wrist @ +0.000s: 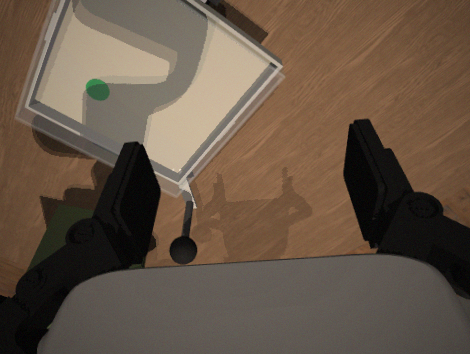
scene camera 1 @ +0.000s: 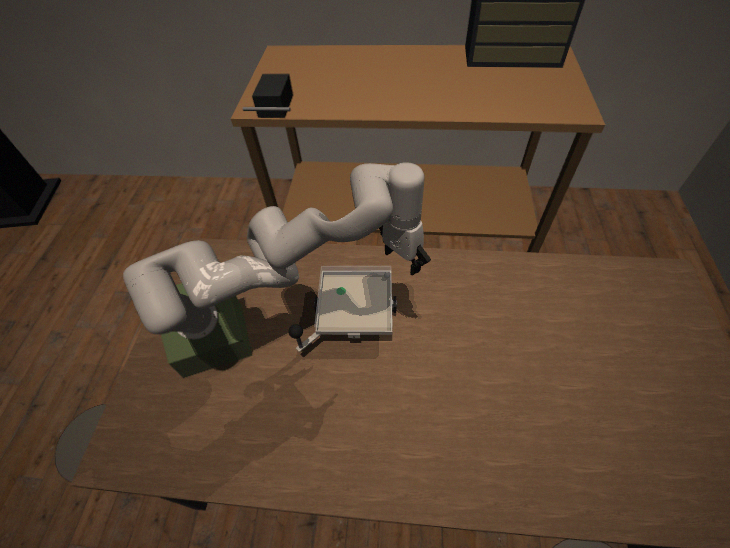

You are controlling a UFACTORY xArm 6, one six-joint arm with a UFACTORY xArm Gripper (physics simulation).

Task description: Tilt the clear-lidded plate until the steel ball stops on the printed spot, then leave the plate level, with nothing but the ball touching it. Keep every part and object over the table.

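Note:
The clear-lidded plate (scene camera 1: 360, 323) (wrist: 227, 70) has a cream floor and pale walls and looks roughly level; a slight tilt cannot be judged. The green printed spot (scene camera 1: 341, 290) (wrist: 97, 89) lies in its back left part. A faint small grey shape in the back right corner in the scene view may be the steel ball; the ball does not show clearly in either view. A black knob (scene camera 1: 295, 331) (wrist: 183, 250) stands on a pale arm at the front left corner. My gripper (scene camera 1: 402, 261) (wrist: 247, 156) is open and empty, high above the table, apart from plate and knob.
Dark supports sit at the plate's left and right (scene camera 1: 394, 304) sides. The green robot base (scene camera 1: 203, 353) stands left of the plate on the wooden table (scene camera 1: 501, 383). Behind is a workbench (scene camera 1: 412, 88) with a black box (scene camera 1: 272, 89) and a drawer unit (scene camera 1: 521, 35). Arm shadows cross the plate.

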